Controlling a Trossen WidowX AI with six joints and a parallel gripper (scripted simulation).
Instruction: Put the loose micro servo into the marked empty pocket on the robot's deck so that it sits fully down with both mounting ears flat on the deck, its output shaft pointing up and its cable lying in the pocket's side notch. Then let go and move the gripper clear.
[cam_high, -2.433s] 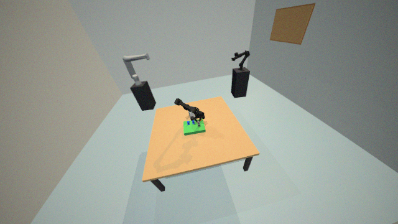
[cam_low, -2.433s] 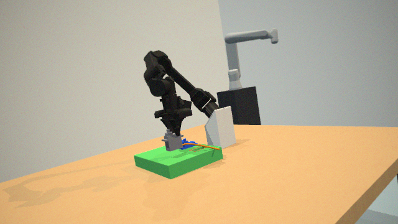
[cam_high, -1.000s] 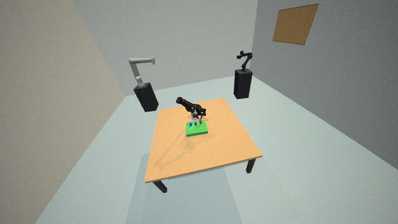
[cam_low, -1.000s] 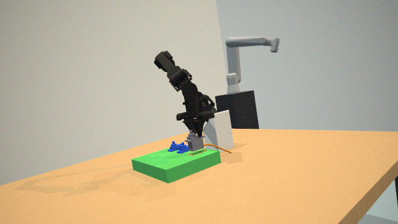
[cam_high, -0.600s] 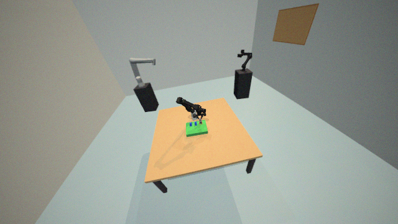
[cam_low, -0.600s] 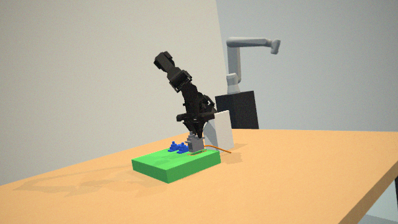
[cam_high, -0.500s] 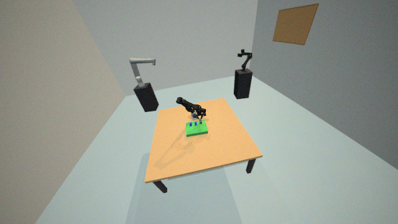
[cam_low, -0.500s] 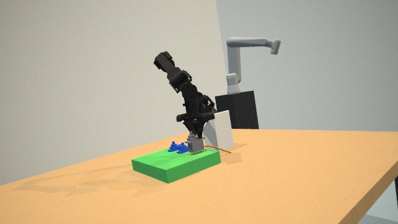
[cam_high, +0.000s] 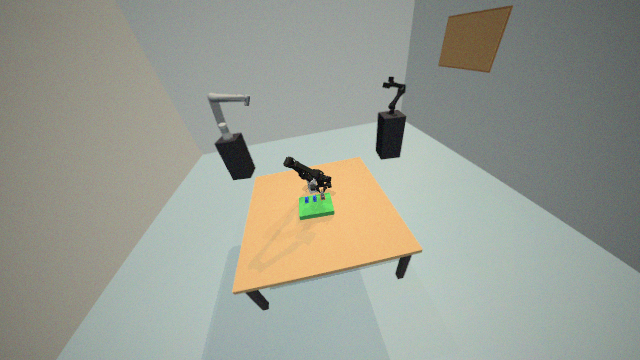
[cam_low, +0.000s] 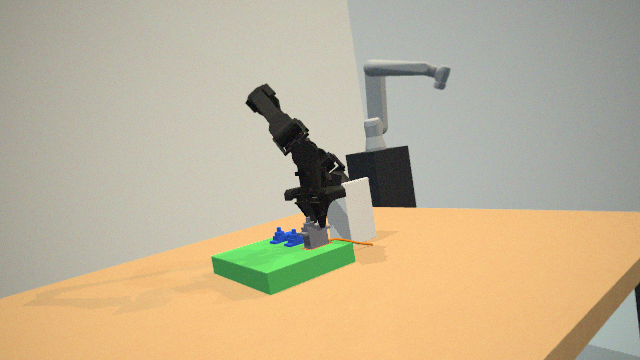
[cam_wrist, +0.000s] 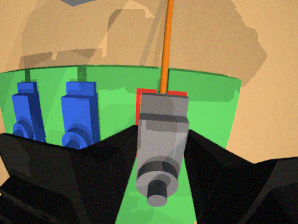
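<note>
Now: gripper tip 13 cm short of the green deck, 7 cm to the left of it and 7 cm above it.
</note>
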